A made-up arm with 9 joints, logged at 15 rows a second.
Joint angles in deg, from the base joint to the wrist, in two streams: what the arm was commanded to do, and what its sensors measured. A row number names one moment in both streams.
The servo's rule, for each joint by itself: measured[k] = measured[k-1] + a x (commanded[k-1-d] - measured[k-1]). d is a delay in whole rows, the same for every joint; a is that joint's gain. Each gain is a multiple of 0.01, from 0.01 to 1. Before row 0 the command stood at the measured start. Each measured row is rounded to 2 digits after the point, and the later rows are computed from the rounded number. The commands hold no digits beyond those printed.
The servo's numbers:
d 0
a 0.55 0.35 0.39 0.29 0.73 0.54 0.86 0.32 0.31
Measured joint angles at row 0:
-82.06, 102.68, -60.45, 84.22, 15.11, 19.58, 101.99, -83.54, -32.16
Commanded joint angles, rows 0 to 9:
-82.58, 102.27, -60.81, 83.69, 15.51, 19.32, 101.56, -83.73, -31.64
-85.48, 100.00, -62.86, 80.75, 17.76, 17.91, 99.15, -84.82, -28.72
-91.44, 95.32, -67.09, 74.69, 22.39, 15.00, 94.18, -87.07, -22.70
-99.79, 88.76, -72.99, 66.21, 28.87, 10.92, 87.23, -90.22, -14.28
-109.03, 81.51, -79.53, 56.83, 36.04, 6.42, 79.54, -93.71, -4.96
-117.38, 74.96, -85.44, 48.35, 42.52, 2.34, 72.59, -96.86, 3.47
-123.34, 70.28, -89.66, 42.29, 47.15, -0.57, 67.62, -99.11, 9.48
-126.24, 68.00, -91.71, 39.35, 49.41, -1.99, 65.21, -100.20, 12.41
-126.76, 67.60, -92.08, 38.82, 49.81, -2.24, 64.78, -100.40, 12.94
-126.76, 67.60, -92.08, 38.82, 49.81, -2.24, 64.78, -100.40, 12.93
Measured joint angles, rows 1 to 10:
-82.35, 102.54, -60.59, 84.07, 15.40, 19.44, 101.62, -83.60, -32.00
-84.07, 101.65, -61.48, 83.11, 17.12, 18.61, 99.50, -83.99, -30.98
-88.12, 99.43, -63.67, 80.67, 20.97, 16.66, 94.92, -84.98, -28.41
-94.54, 95.70, -67.30, 76.48, 26.74, 13.56, 88.31, -86.66, -24.03
-102.51, 90.73, -72.07, 70.78, 33.53, 9.70, 80.77, -88.92, -18.12
-110.69, 85.21, -77.28, 64.28, 40.09, 5.73, 73.74, -91.46, -11.43
-117.65, 79.98, -82.11, 57.90, 45.24, 2.33, 68.48, -93.91, -4.95
-122.37, 75.79, -85.85, 52.52, 48.28, 0.00, 65.67, -95.92, 0.43
-124.78, 72.92, -88.28, 48.55, 49.40, -1.21, 64.90, -97.35, 4.31
-125.87, 71.06, -89.76, 45.73, 49.70, -1.77, 64.80, -98.33, 6.98

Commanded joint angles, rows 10 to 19:
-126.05, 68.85, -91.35, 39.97, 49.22, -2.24, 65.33, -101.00, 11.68
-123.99, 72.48, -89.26, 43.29, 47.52, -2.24, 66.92, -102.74, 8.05
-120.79, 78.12, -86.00, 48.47, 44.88, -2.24, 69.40, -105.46, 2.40
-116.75, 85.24, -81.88, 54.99, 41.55, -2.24, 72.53, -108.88, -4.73
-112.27, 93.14, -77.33, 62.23, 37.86, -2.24, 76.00, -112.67, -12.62
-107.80, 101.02, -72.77, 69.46, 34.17, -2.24, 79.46, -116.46, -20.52
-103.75, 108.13, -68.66, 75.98, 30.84, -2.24, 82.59, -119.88, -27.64
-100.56, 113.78, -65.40, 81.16, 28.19, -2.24, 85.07, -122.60, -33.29
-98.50, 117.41, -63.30, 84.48, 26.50, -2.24, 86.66, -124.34, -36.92
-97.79, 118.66, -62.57, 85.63, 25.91, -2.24, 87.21, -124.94, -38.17
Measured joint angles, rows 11 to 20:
-125.97, 70.29, -90.38, 44.06, 49.35, -2.02, 65.26, -99.18, 8.44
-124.88, 71.06, -89.94, 43.84, 48.01, -2.14, 66.69, -100.32, 8.32
-122.63, 73.53, -88.40, 45.18, 45.73, -2.19, 69.02, -101.96, 6.48
-119.40, 77.63, -85.86, 48.02, 42.68, -2.22, 72.04, -104.17, 3.00
-115.48, 83.06, -82.53, 52.14, 39.16, -2.23, 75.45, -106.89, -1.84
-111.26, 89.35, -78.72, 57.16, 35.52, -2.24, 78.90, -109.95, -7.63
-107.13, 95.92, -74.80, 62.62, 32.10, -2.24, 82.07, -113.13, -13.83
-103.52, 102.17, -71.13, 68.00, 29.25, -2.24, 84.65, -116.16, -19.86
-100.76, 107.50, -68.08, 72.78, 27.24, -2.24, 86.38, -118.78, -25.15
-99.13, 111.41, -65.93, 76.51, 26.27, -2.24, 87.09, -120.75, -29.19

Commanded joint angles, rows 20 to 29:
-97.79, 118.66, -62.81, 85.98, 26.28, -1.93, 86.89, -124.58, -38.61
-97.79, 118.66, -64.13, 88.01, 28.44, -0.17, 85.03, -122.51, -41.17
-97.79, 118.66, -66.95, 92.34, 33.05, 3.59, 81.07, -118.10, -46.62
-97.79, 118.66, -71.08, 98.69, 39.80, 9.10, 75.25, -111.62, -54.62
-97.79, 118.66, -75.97, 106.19, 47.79, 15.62, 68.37, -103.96, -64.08
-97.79, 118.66, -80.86, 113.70, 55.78, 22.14, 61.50, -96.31, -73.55
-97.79, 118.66, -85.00, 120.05, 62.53, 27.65, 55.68, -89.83, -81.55
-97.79, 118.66, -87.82, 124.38, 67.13, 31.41, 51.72, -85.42, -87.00
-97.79, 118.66, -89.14, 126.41, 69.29, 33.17, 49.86, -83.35, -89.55
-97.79, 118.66, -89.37, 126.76, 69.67, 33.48, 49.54, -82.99, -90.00
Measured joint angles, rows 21 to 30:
-98.39, 113.95, -64.71, 79.26, 26.28, -2.07, 86.92, -121.98, -32.11
-98.06, 115.60, -64.48, 81.80, 27.86, -1.04, 85.29, -122.15, -34.92
-97.91, 116.67, -65.44, 84.86, 31.65, 1.46, 81.66, -120.85, -38.55
-97.84, 117.37, -67.64, 88.87, 37.60, 5.59, 76.15, -117.90, -43.53
-97.81, 117.82, -70.89, 93.89, 45.04, 11.01, 69.46, -113.44, -49.90
-97.80, 118.11, -74.78, 99.63, 52.88, 17.02, 62.61, -107.96, -57.23
-97.79, 118.30, -78.77, 105.55, 59.92, 22.76, 56.65, -102.16, -64.77
-97.79, 118.43, -82.30, 111.01, 65.18, 27.43, 52.41, -96.80, -71.66
-97.79, 118.51, -84.97, 115.48, 68.18, 30.53, 50.22, -92.50, -77.21
-97.79, 118.56, -86.69, 118.75, 69.27, 32.12, 49.64, -89.46, -81.17

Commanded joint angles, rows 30 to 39:
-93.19, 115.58, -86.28, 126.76, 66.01, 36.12, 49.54, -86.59, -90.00
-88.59, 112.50, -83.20, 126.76, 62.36, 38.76, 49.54, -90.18, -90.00
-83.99, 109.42, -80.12, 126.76, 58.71, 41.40, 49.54, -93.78, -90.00
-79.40, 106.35, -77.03, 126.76, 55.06, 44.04, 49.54, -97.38, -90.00
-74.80, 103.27, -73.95, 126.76, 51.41, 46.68, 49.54, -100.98, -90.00
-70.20, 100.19, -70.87, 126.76, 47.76, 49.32, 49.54, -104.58, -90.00
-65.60, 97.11, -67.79, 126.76, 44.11, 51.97, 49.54, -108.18, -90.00
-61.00, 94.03, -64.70, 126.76, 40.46, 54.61, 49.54, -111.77, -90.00
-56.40, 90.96, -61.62, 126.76, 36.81, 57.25, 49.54, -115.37, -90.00
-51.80, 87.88, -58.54, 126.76, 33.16, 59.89, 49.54, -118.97, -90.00
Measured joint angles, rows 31 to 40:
-95.26, 117.52, -86.53, 121.07, 66.89, 34.28, 49.55, -88.54, -83.91
-91.59, 115.76, -85.23, 122.72, 63.58, 36.70, 49.54, -89.06, -85.80
-87.41, 113.54, -83.24, 123.89, 60.02, 39.24, 49.54, -90.57, -87.10
-83.00, 111.02, -80.82, 124.72, 56.40, 41.83, 49.54, -92.75, -88.00
-78.49, 108.31, -78.14, 125.31, 52.76, 44.45, 49.54, -95.38, -88.62
-73.93, 105.47, -75.30, 125.73, 49.11, 47.08, 49.54, -98.32, -89.05
-69.35, 102.54, -72.37, 126.03, 45.46, 49.72, 49.54, -101.48, -89.34
-64.76, 99.56, -69.38, 126.24, 41.81, 52.36, 49.54, -104.77, -89.54
-60.16, 96.55, -66.35, 126.39, 38.16, 55.00, 49.54, -108.16, -89.68
-55.56, 93.52, -63.30, 126.50, 34.51, 57.64, 49.54, -111.62, -89.78

